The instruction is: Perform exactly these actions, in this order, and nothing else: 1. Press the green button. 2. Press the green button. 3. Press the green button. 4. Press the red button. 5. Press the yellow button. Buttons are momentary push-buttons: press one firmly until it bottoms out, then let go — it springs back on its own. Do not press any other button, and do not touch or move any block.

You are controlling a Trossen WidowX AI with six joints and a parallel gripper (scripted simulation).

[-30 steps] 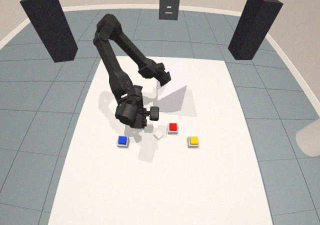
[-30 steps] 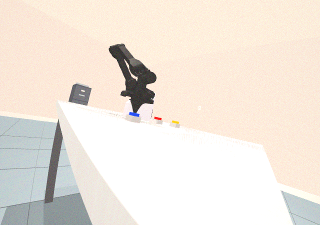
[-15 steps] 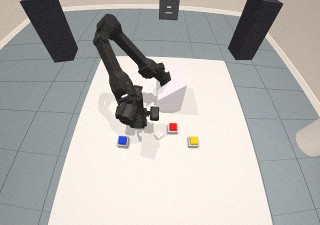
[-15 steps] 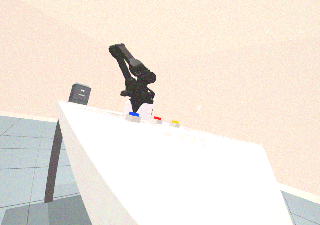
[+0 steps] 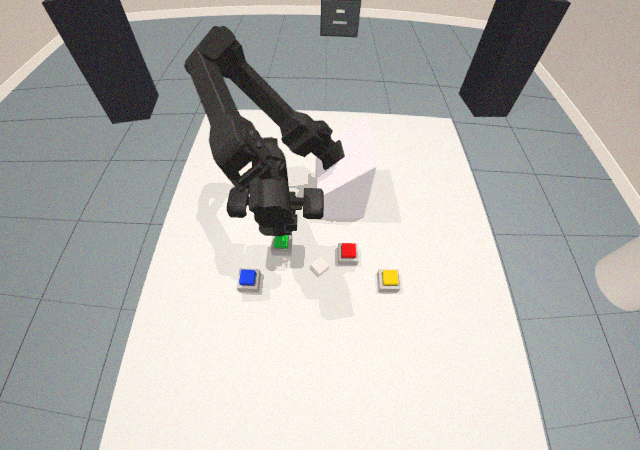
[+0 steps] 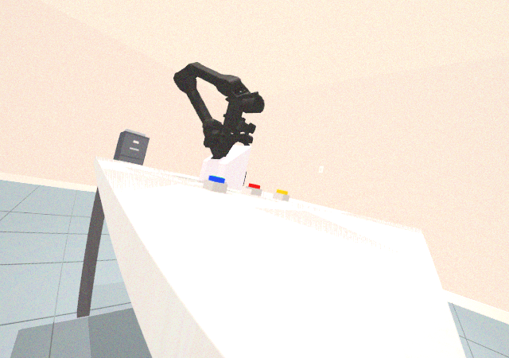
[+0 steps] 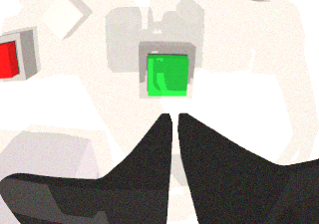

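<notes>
My gripper tip is now 4 cm short of the red button, 15 cm to the right of it and 8 cm above it. Round my gripper tip: blue button: 8 cm ahead, 8 cm to the right, 8 cm below; green button: 8 cm below; small white block: 6 cm ahead, 8 cm to the left, 10 cm below.
</notes>
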